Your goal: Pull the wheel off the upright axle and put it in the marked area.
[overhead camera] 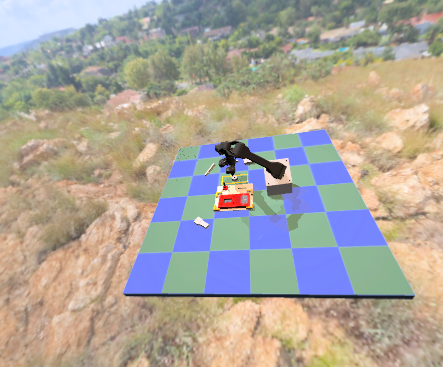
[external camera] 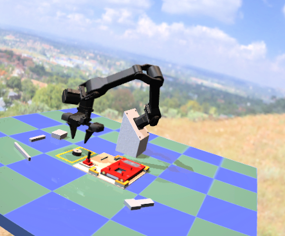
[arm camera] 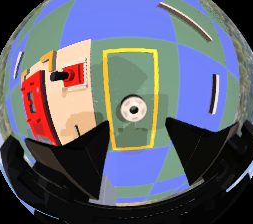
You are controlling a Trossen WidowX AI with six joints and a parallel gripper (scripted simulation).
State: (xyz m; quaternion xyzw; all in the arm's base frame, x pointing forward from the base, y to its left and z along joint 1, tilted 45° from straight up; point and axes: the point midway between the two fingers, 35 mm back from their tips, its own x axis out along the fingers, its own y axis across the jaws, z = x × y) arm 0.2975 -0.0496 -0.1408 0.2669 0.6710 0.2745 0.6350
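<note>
Right now my gripper tip is 5 cm above the wheel. Round my gripper tip: short bar: 20 cm to the right, 5 cm below, 3 cm ahead; then upright axle: 9 cm to the left, 6 cm ahead, 3 cm below; then long bar: 20 cm ahead, 13 cm to the right, 5 cm below.
</note>
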